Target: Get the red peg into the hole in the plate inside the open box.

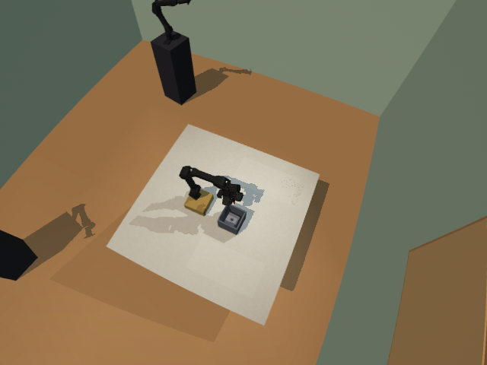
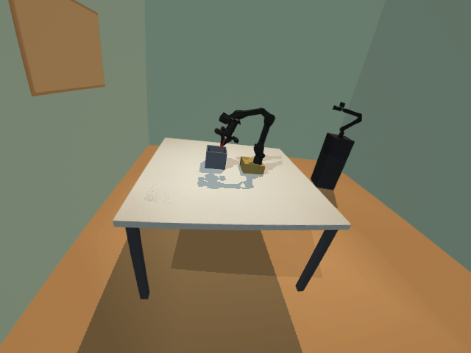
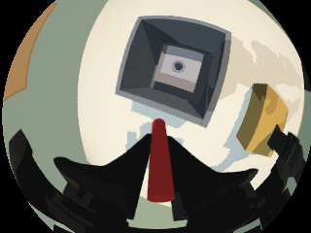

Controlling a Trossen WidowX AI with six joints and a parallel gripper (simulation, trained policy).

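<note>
Right now my gripper tip is 40 mm short of the light grey plate, 80 mm to the left of it and 150 mm above it. From my gripper tip the other things lie so: red peg 10 mm behind, 20 mm above.
</note>
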